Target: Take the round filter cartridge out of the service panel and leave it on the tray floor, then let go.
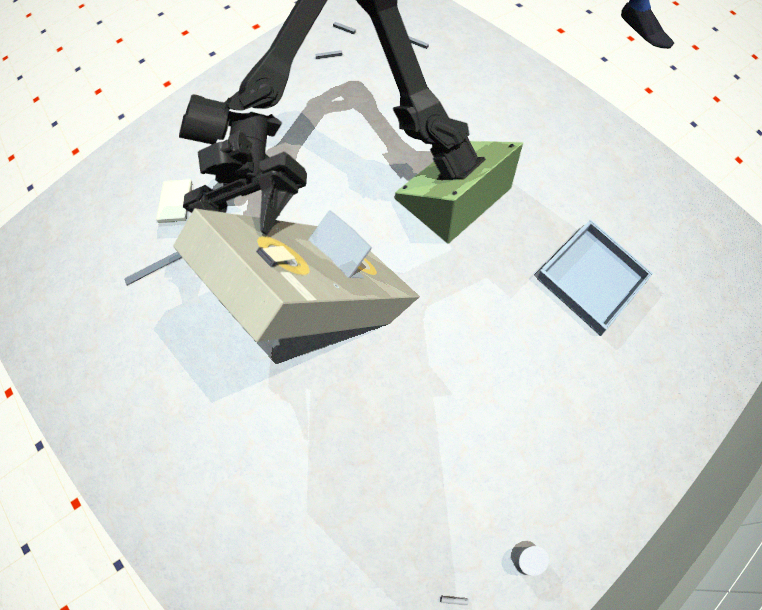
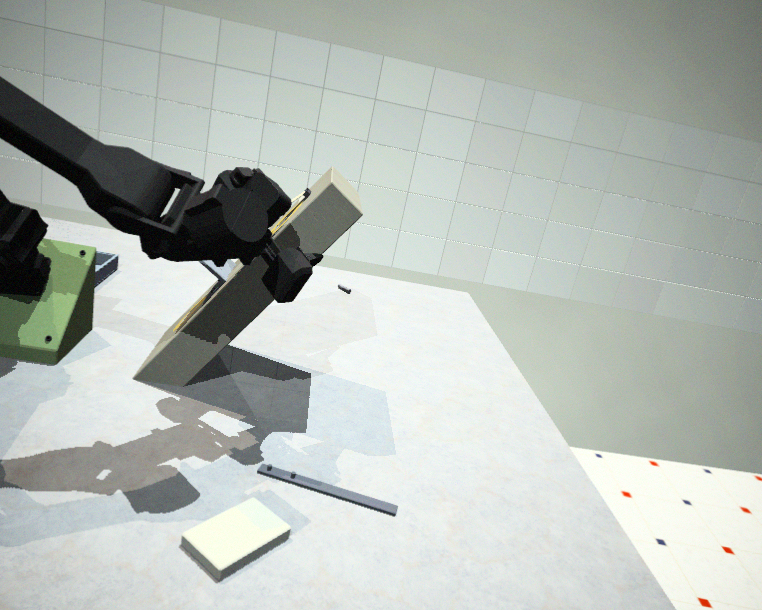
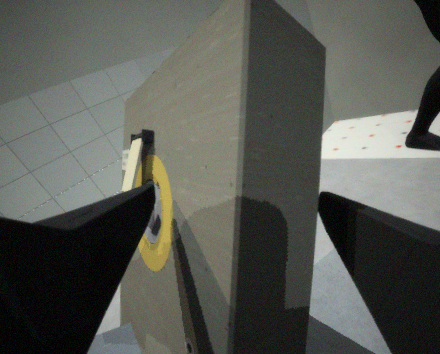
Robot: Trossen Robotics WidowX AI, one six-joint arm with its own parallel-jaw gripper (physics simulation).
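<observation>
The beige service panel (image 1: 228,273) (image 2: 254,308) (image 3: 210,125) stands tilted on a dark base. Its face has a yellow ring (image 1: 303,265) (image 3: 167,212) beside a raised cream flap (image 1: 277,254) (image 3: 132,165). A grey round part (image 3: 158,205) shows inside that ring; it may be the filter cartridge, partly hidden by a finger. A blue-grey flap (image 1: 340,244) stands over a second yellow ring (image 1: 368,267). My gripper (image 1: 231,216) (image 3: 237,196) is open and empty at the panel's upper end, one finger on the face side, the other past the side wall. The blue tray (image 1: 594,273) (image 2: 106,272) lies apart.
A green wedge block (image 1: 483,190) (image 2: 76,305) bears the arm's base. A cream block (image 1: 173,200) (image 2: 235,534) and a grey bar (image 1: 152,268) (image 2: 330,491) lie near the panel. A white-topped cylinder (image 1: 532,560) and a small metal piece (image 1: 453,599) (image 2: 343,288) are farther off.
</observation>
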